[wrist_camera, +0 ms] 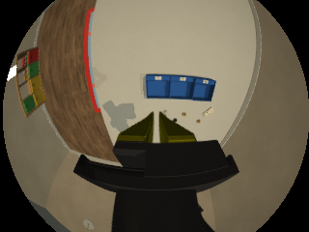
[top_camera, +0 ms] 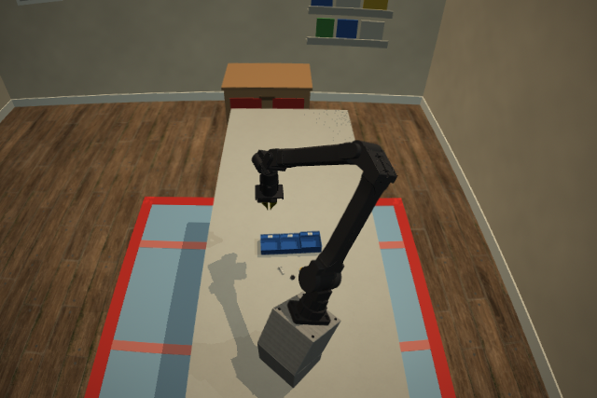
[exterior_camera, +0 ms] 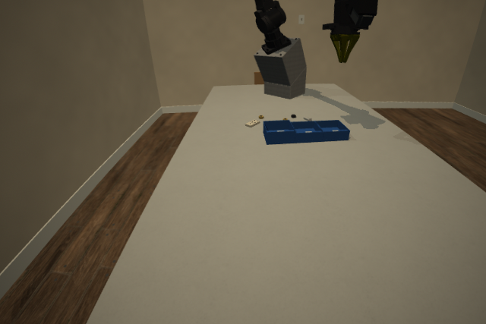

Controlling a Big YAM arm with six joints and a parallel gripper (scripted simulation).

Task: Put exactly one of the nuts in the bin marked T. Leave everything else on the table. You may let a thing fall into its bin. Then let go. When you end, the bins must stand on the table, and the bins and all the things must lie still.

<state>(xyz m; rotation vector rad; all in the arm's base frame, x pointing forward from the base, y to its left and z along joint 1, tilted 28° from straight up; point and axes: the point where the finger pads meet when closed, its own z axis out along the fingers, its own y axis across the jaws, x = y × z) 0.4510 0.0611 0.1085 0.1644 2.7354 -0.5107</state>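
My hand is 190 mm past the black nut, 50 mm to the left of it and 230 mm above it. The rest, counted from my hand: small grey screw 140 mm behind, 10 mm to the right, 230 mm below; then blue bin unit 30 mm behind, 80 mm to the right, 210 mm below; then white domino 170 mm behind, 210 mm to the right, 230 mm below.
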